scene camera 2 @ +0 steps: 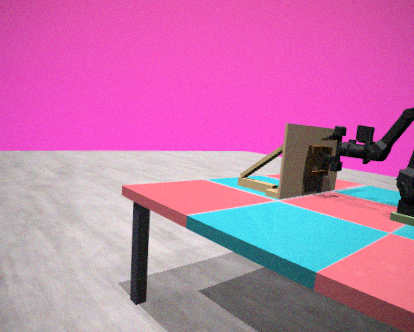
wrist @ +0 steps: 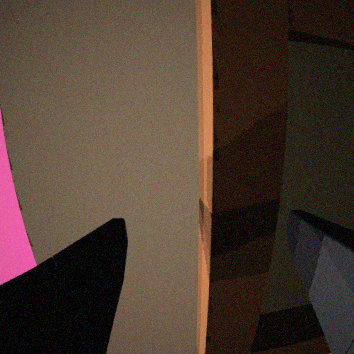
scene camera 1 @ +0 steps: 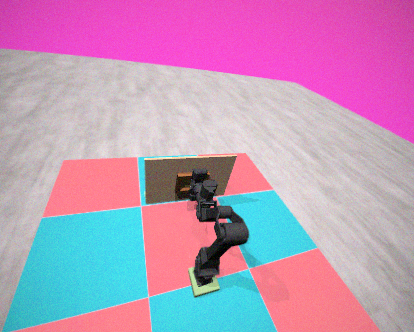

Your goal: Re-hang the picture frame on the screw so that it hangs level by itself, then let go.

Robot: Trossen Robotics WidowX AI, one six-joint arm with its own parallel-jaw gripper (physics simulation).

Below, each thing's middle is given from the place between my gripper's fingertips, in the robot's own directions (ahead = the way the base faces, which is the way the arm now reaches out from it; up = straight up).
I see the brown picture frame (wrist: 268,85) 6 cm below my hand. The rest, counted from my hand: brown base with slanted brace (scene camera 2: 271,190): 16 cm ahead, 10 cm below, 1 cm to the right; tan wall board (scene camera 2: 292,183): 7 cm below, 3 cm ahead.
